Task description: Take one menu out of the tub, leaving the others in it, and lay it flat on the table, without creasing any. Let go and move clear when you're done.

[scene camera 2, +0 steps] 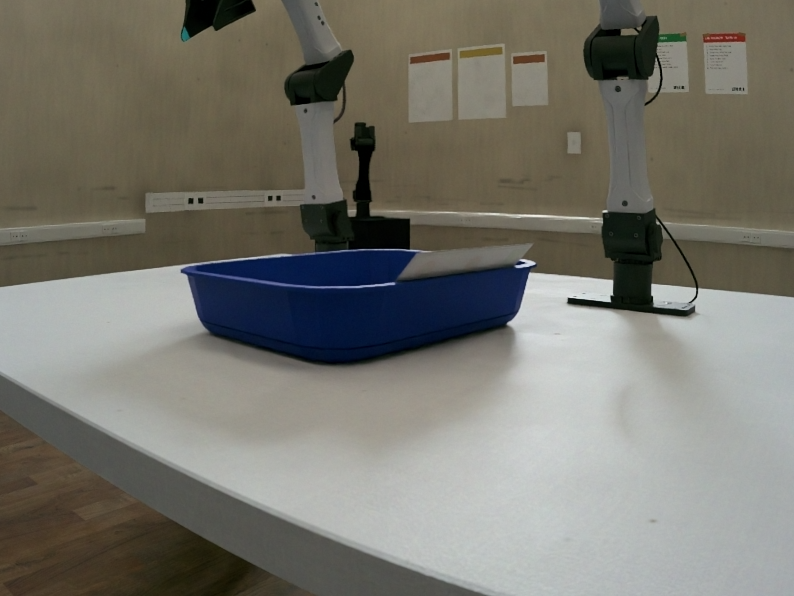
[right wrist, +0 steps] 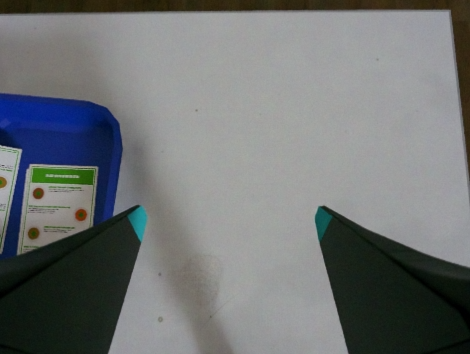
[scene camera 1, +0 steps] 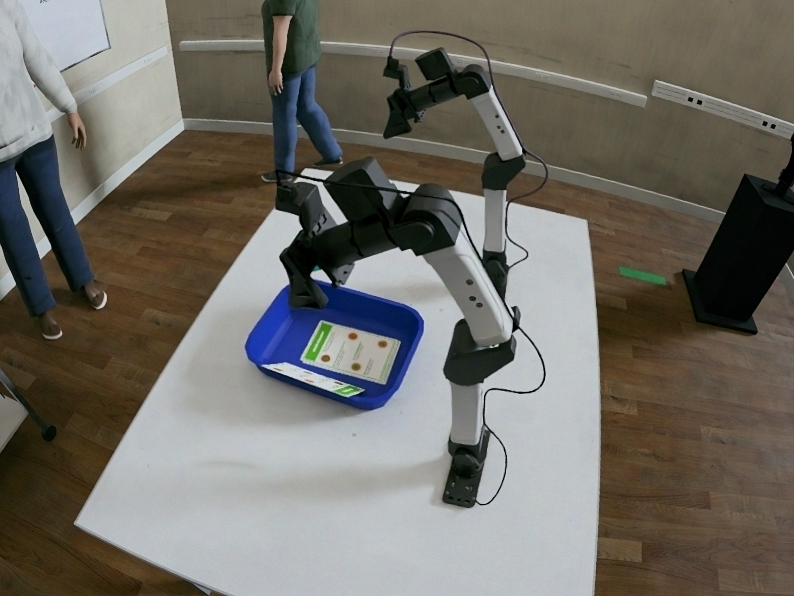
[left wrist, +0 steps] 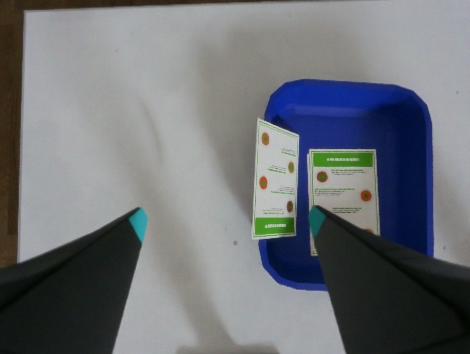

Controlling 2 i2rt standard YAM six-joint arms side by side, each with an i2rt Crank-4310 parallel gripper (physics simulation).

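Note:
A blue tub [scene camera 1: 378, 307] [scene camera 2: 359, 314] [left wrist: 350, 120] [right wrist: 60, 112] stands on the white table. One menu [scene camera 1: 311, 378] [scene camera 2: 468, 261] [left wrist: 275, 175] [right wrist: 6, 200] leans on a long wall of the tub, its upper edge above the rim. Another menu [scene camera 1: 352, 352] [left wrist: 345, 190] [right wrist: 60, 207] lies flat on the tub floor, with a paper edge showing beneath it. My left gripper [scene camera 1: 327, 291] [left wrist: 228, 210] is open and empty, high above the table; the leaning menu shows between its fingers in the left wrist view. My right gripper [scene camera 1: 404, 127] [scene camera 2: 202, 32] [right wrist: 230, 210] is open and empty, high up, away from the tub.
The white table [scene camera 1: 256, 513] [scene camera 2: 513, 417] [left wrist: 100, 175] [right wrist: 275, 125] carries both arm bases; the left arm's base [scene camera 1: 463, 484] [scene camera 2: 631, 303] is nearer the tub in scene camera 2. Two people stand beyond the table's edges in scene camera 1.

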